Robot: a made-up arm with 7 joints. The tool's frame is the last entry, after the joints.
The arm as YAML. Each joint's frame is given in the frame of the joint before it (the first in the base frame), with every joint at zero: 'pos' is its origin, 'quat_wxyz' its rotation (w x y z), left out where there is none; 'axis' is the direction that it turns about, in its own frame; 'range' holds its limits. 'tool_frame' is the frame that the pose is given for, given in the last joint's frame.
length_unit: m
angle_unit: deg
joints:
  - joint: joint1
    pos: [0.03, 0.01, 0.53]
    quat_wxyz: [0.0, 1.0, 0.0, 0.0]
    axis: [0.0, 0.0, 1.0]
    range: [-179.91, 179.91]
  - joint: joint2
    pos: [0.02, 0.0, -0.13]
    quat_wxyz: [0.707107, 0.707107, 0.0, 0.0]
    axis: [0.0, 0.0, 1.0]
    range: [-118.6, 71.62]
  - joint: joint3
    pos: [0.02, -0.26, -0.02]
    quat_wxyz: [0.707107, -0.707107, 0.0, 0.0]
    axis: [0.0, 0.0, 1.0]
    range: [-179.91, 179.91]
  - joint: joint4
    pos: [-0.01, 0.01, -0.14]
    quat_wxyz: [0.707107, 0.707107, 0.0, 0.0]
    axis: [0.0, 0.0, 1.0]
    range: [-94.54, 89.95]
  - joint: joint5
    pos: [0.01, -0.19, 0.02]
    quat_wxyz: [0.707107, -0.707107, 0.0, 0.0]
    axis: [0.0, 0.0, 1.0]
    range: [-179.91, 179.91]
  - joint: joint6
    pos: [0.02, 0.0, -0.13]
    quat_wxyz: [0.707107, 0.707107, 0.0, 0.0]
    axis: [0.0, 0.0, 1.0]
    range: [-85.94, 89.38]
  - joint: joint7
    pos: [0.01, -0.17, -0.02]
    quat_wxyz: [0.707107, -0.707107, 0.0, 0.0]
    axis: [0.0, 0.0, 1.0]
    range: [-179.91, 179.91]
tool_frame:
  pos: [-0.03, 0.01, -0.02]
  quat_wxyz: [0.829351, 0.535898, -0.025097, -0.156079]
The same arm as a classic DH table. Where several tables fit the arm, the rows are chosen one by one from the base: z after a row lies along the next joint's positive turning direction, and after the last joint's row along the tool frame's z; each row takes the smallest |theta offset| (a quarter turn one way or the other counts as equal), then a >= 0, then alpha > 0; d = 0 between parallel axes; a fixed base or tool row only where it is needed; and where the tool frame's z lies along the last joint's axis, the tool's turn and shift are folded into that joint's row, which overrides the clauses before.
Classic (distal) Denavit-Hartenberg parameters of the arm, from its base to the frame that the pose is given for. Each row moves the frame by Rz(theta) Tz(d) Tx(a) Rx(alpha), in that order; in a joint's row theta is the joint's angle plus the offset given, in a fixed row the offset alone. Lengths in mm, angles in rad.
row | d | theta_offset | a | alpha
base (fixed) | 0 | 0.3218 | 31.6 | 3.1416
joint1 | -660 | 0.3218 | 20 | 1.5708
joint2 | -20 | 0 | 20 | -1.5708
joint3 | -400 | 0 | -10 | 1.5708
joint4 | 10 | 0 | 10 | -1.5708
joint5 | -320 | 0 | 20 | 1.5708
joint6 | -20 | 0 | 10 | -1.5708
joint7 | -188.7 | -0.2328 | -31.5 | 1.1325
tool (fixed) | -3.1 | -0.1392 | 0 | 0
Joint limits (rad, base to tool): -3.14..3.14 -2.07..1.25 -3.14..3.14 -1.65..1.5699 -3.14..3.14 -1.4999..1.56 -3.14..3.14

